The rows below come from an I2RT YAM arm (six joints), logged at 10 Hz.
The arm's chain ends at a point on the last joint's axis. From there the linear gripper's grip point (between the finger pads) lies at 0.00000 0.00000 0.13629 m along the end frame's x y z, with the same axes.
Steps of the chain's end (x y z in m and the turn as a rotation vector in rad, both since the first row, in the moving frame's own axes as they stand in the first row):
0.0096, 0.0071, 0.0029, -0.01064, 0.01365, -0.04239
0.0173, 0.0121, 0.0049, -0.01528, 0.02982, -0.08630
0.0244, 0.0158, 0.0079, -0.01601, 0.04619, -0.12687
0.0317, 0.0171, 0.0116, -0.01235, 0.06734, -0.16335
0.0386, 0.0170, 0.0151, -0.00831, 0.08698, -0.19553
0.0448, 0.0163, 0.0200, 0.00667, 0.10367, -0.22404
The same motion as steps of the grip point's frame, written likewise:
0.0115, 0.0085, 0.0029, -0.01064, 0.01365, -0.04239
0.0214, 0.0140, 0.0048, -0.01528, 0.02982, -0.08630
0.0308, 0.0176, 0.0077, -0.01601, 0.04619, -0.12687
0.0410, 0.0180, 0.0113, -0.01235, 0.06734, -0.16335
0.0505, 0.0170, 0.0146, -0.00831, 0.08698, -0.19553
0.0587, 0.0138, 0.0193, 0.00667, 0.10367, -0.22404

